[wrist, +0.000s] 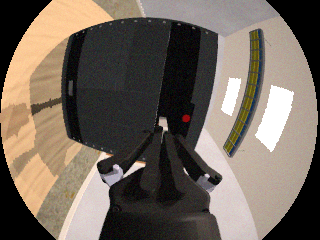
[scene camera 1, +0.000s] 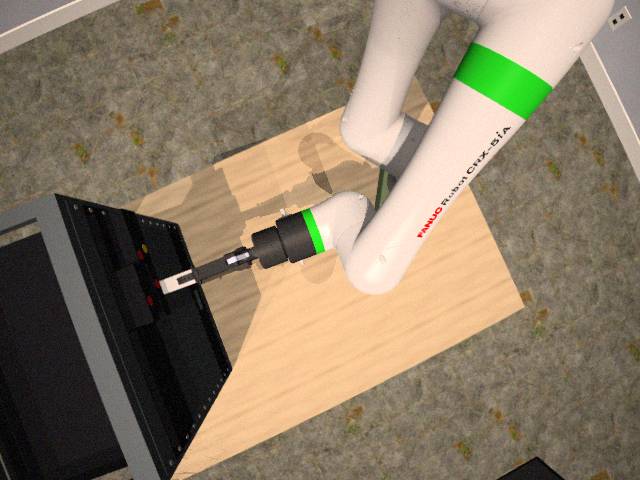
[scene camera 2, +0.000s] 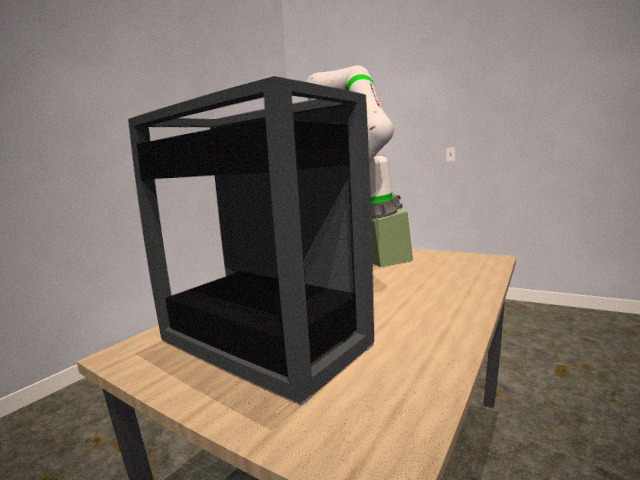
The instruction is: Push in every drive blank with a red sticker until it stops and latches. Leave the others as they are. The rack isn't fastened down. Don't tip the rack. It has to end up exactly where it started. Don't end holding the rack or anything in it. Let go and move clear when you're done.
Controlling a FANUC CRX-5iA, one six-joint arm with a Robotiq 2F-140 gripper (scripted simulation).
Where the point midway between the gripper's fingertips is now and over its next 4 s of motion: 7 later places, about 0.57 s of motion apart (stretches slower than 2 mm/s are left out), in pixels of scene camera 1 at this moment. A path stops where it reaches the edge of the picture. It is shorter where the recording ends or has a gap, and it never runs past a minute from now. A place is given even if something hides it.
My gripper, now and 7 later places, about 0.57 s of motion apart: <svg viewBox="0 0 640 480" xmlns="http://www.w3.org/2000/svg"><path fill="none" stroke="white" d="M163 287L157 289L151 291L146 293L145 294L144 294L142 295L166 285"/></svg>
